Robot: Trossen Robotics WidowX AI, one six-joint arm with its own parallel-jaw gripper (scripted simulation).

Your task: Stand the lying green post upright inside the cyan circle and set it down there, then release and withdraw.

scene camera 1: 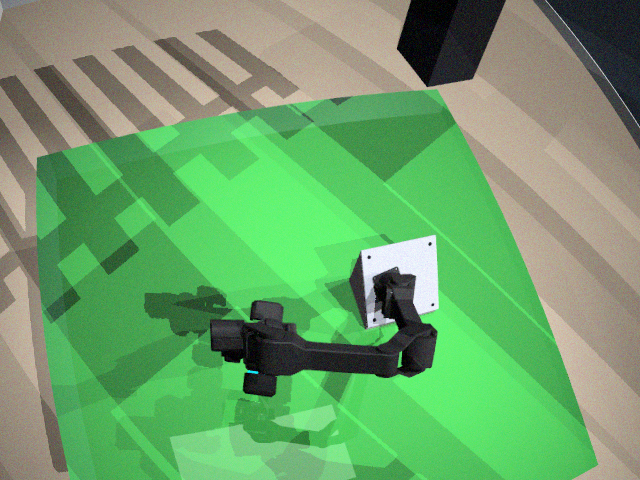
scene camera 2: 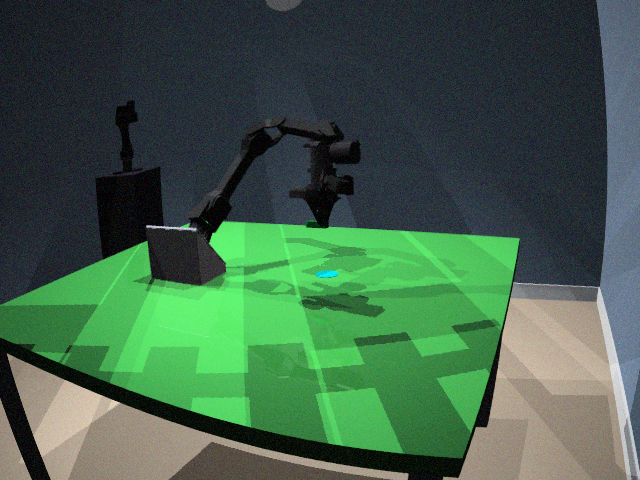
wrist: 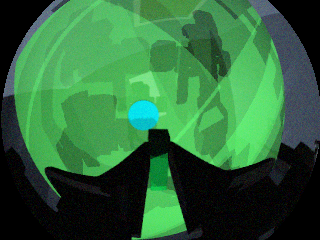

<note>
My gripper (scene camera 2: 322, 224) carries a green post (wrist: 158, 138). Also in view: a cyan circle (wrist: 143, 115).
My gripper also shows in scene camera 1 (scene camera 1: 259, 357) and in the wrist view (wrist: 158, 146).
</note>
